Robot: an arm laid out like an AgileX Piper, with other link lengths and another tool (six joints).
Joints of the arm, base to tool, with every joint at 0 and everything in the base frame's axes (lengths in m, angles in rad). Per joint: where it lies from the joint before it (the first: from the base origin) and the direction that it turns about. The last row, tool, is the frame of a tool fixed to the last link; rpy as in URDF.
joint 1: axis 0 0 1 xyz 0 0 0.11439
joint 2: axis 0 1 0 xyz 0 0 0
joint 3: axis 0 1 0 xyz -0.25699 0 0.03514
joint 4: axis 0.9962 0 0.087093 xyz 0.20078 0 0.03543
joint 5: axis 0 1 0 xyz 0 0 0
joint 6: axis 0.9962 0 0.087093 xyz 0.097 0 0.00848
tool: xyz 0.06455 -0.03 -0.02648 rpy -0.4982 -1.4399 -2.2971
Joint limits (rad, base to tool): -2.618..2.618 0..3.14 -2.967..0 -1.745..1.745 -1.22..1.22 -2.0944..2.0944
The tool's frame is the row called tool.
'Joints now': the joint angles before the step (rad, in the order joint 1, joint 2, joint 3, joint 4, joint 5, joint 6). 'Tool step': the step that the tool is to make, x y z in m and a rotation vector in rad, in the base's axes. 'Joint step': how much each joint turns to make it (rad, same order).
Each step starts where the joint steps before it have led.
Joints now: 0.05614 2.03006 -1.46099 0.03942 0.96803 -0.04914
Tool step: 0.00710 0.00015 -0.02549 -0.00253 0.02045 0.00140
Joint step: -0.00002 0.07967 -0.00655 0.00001 -0.05250 -0.00324
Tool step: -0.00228 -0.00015 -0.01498 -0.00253 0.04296 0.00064
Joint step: 0.00003 0.04553 0.00000 -0.00001 -0.00247 -0.00069
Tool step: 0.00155 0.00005 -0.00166 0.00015 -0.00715 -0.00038
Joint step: -0.00001 0.00432 0.00003 0.00001 -0.01151 -0.00001
